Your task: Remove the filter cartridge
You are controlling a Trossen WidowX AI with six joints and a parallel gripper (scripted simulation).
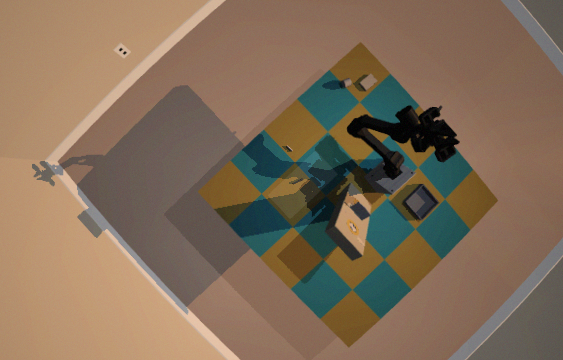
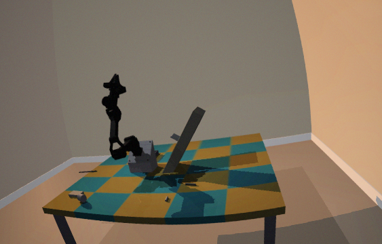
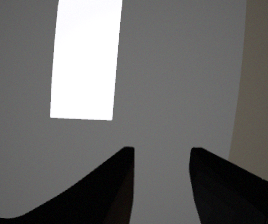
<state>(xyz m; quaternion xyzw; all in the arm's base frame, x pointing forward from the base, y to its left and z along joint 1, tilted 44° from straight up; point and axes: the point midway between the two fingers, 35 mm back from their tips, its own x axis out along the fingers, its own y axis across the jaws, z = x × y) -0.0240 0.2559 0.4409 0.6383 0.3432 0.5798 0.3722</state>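
My gripper tip is now 390 mm above the round filter cartridge, 370 mm short of it and 150 mm to the right of it. Also, from my gripper tip: tan block (650 mm below, 360 mm to the right, 260 mm behind); then grey tray (650 mm below, 390 mm to the left, 90 mm behind).
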